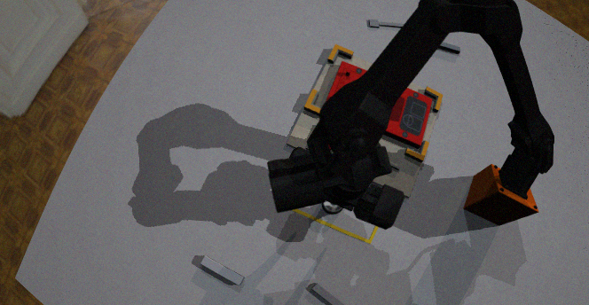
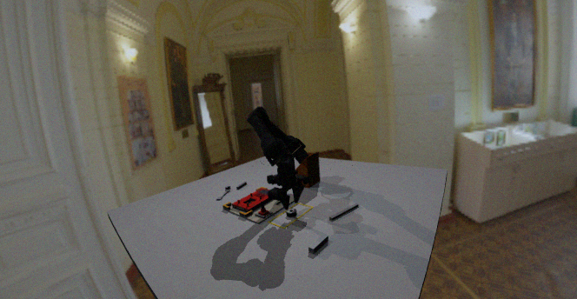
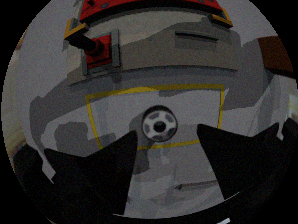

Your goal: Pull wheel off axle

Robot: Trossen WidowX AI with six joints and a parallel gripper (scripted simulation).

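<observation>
The grey wheel is 10 mm ahead of my gripper tip and 30 mm below it.
</observation>
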